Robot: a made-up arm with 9 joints. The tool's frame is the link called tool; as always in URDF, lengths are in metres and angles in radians. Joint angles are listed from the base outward.
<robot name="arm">
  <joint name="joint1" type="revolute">
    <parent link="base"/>
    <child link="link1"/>
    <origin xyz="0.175 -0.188 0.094"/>
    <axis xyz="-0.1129 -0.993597 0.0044"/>
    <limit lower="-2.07" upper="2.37"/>
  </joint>
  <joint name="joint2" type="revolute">
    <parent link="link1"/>
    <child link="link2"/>
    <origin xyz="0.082 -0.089 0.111"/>
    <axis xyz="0 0 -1"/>
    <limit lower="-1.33" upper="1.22"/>
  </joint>
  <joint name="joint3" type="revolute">
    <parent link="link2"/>
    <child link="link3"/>
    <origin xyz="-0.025 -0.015 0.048"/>
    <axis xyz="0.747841 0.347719 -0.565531"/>
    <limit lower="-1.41" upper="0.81"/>
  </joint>
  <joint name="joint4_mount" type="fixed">
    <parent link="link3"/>
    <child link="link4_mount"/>
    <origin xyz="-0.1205 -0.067 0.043"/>
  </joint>
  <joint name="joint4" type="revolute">
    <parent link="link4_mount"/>
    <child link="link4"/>
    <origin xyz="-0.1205 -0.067 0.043"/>
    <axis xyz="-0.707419 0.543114 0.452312"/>
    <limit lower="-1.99" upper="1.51"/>
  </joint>
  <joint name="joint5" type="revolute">
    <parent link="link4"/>
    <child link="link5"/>
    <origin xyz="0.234 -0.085 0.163"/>
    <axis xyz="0 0 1"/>
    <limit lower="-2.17" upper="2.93"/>
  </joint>
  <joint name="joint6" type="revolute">
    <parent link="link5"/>
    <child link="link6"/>
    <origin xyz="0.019 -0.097 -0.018"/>
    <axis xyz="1 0 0"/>
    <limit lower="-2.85" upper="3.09"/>
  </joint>
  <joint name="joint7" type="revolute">
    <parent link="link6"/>
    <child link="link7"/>
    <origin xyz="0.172 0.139 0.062"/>
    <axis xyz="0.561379 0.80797 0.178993"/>
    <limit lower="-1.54" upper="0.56"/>
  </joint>
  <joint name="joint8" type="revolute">
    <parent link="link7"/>
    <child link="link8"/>
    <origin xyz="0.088 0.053 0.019"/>
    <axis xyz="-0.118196 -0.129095 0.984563"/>
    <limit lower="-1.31" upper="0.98"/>
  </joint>
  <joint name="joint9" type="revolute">
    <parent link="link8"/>
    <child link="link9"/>
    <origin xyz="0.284 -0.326 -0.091"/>
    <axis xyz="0 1 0"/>
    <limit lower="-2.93" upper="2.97"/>
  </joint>
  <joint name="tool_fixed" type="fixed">
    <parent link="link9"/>
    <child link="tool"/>
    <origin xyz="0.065 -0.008 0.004" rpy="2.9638 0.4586 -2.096"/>
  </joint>
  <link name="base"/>
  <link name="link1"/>
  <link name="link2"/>
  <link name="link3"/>
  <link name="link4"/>
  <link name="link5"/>
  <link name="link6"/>
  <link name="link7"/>
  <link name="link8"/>
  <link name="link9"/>
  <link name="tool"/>
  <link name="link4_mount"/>
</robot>
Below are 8 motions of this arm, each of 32 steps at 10 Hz.
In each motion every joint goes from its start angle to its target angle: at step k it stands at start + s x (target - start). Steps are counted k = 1, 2, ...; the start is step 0. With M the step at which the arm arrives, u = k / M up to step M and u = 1 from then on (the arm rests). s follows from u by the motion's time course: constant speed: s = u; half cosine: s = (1 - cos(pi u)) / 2; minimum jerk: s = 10 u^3 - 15 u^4 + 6 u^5.
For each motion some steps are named. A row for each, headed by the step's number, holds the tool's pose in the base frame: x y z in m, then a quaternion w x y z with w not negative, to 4 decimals.
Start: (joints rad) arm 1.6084 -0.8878 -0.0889 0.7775 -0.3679 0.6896 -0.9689 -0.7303 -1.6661
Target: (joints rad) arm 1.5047 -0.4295 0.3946 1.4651 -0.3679 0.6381 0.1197 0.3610 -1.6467
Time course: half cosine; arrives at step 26
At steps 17, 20, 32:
17: 0.1972 -0.1095 0.7754 0.5950 -0.5929 -0.1062 -0.5321
20: 0.3540 -0.1183 0.7211 0.5947 -0.6666 -0.0268 -0.4486
32: 0.4803 -0.1235 0.6415 0.5983 -0.7162 0.0373 -0.3574

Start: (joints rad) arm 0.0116 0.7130 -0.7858 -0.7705 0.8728 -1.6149 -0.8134 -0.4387 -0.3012
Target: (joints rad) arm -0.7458 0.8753 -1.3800 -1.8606 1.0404 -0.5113 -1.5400 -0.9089 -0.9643
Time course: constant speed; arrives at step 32
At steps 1, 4, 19, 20, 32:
1: 0.0815 -0.0046 0.8522 0.2487 -0.4467 0.0392 -0.8585
4: 0.0552 -0.0381 0.8871 0.3235 -0.4565 0.0061 -0.8288
19: 0.0732 -0.3387 1.0018 0.6813 -0.3449 -0.1171 -0.6349
20: 0.0846 -0.3634 1.0024 0.7016 -0.3278 -0.1212 -0.6209
32: 0.2993 -0.6390 0.8999 0.8727 -0.0449 -0.1167 -0.4719

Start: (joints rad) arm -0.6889 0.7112 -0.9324 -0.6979 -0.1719 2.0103 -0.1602 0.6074 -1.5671
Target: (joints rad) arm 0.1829 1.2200 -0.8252 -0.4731 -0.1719 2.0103 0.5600 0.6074 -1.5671
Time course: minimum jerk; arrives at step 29
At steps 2, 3, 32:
2: 0.9713 -0.9023 0.6140 0.9558 0.1672 0.2317 -0.0689
3: 0.9682 -0.9009 0.6200 0.9567 0.1667 0.2285 -0.0681
32: 0.1833 -0.6347 1.1377 0.9676 0.0706 -0.2388 0.0407

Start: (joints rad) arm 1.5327 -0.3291 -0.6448 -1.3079 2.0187 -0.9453 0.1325 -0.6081 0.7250
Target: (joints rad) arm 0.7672 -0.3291 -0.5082 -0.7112 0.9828 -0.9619 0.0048 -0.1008 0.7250
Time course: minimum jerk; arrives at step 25
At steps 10, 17, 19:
10: -0.7173 -0.2459 0.3777 0.4704 -0.5228 0.1399 -0.6970
17: -0.4179 -0.1094 0.8370 0.3524 -0.5785 0.4219 -0.6026
19: -0.3209 -0.0925 0.9053 0.3143 -0.5836 0.4708 -0.5823

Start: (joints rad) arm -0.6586 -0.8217 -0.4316 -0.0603 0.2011 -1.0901 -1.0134 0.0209 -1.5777
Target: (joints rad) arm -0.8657 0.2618 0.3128 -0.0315 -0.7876 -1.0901 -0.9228 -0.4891 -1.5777
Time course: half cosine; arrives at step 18
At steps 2, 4, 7, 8, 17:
2: 0.5848 -0.0409 0.6358 0.6592 -0.5524 -0.4613 -0.2180
4: 0.6910 -0.0572 0.5837 0.6399 -0.6252 -0.3757 -0.2419
7: 0.8857 -0.1974 0.4381 0.5431 -0.7662 -0.1596 -0.3040
8: 0.9276 -0.2832 0.3845 0.4862 -0.8061 -0.0752 -0.3288
17: 0.6668 -0.8446 0.3416 0.1043 0.8133 -0.3634 0.4422

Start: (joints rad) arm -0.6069 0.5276 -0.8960 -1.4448 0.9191 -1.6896 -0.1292 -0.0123 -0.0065
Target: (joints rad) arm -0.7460 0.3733 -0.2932 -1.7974 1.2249 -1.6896 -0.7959 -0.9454 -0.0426
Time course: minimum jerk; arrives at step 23
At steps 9, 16, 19, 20, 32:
9: 0.4500 -0.4812 1.0430 0.2492 -0.3484 0.5838 -0.6897
16: 0.1132 -0.6181 0.8606 0.4506 -0.1443 0.4736 -0.7429
19: 0.0512 -0.6372 0.8000 0.4874 -0.1062 0.4303 -0.7523
20: 0.0416 -0.6401 0.7897 0.4932 -0.1005 0.4225 -0.7538
32: 0.0339 -0.6425 0.7812 0.4979 -0.0959 0.4160 -0.7549

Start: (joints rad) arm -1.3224 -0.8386 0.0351 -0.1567 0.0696 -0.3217 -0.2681 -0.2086 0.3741
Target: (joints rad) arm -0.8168 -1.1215 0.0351 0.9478 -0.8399 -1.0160 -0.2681 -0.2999 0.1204
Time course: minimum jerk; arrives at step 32
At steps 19, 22, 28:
19: 0.9983 -0.0494 -0.1386 0.2440 0.7925 -0.5584 0.0230
22: 0.9634 0.0089 -0.0217 0.1892 0.8112 -0.5254 0.1737
28: 0.8940 0.0667 0.0995 0.1193 0.8038 -0.4753 0.3372

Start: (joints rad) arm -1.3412 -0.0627 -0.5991 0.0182 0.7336 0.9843 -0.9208 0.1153 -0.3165
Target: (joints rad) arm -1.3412 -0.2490 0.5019 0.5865 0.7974 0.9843 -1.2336 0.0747 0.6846
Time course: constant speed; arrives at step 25
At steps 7, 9, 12, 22, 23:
7: 0.9387 -0.1931 -0.4940 0.0421 0.4185 -0.5982 -0.6821
9: 0.8988 -0.2149 -0.5283 0.0864 0.3934 -0.5949 -0.6956
12: 0.8331 -0.2425 -0.5741 0.1510 0.3524 -0.5828 -0.7165
22: 0.5815 -0.2840 -0.6692 0.3399 0.1975 -0.4794 -0.7846
23: 0.5552 -0.2837 -0.6734 0.3559 0.1813 -0.4639 -0.7907

